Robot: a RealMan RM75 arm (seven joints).
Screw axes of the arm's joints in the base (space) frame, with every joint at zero. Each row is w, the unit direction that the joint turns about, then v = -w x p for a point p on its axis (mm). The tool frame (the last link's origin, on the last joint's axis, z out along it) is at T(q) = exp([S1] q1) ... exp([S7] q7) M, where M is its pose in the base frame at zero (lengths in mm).
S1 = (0, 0, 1, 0, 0, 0)
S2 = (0, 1, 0, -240.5, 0, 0)
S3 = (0, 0, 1, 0, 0, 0)
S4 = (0, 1, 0, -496.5, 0, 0)
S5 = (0, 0, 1, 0, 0, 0)
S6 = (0, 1, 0, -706.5, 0, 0)
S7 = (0, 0, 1, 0, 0, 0)
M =
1 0 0 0
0 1 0 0
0 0 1 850.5
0 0 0 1
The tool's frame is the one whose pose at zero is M.
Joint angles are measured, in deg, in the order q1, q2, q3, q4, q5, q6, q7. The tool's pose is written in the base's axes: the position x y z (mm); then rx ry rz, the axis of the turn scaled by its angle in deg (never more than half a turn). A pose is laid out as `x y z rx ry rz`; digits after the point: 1 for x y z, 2 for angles.
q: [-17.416, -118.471, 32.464, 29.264, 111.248, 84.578, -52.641]
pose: -347.6 263.2 -2.2 -142.11 -29.07 -34.00
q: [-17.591, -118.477, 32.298, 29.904, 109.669, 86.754, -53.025]
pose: -340.6 265.5 2.8 -141.51 -27.73 -37.29
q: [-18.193, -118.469, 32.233, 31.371, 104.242, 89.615, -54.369]
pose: -326.3 276.2 17.5 -137.78 -25.20 -44.03
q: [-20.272, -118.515, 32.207, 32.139, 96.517, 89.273, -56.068]
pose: -309.1 299.4 35.0 -131.05 -23.07 -50.58
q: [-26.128, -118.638, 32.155, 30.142, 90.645, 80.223, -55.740]
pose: -291.8 345.9 40.4 -123.73 -23.28 -50.57
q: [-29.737, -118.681, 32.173, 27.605, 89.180, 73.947, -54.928]
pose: -284.6 369.5 34.5 -121.36 -25.20 -48.62
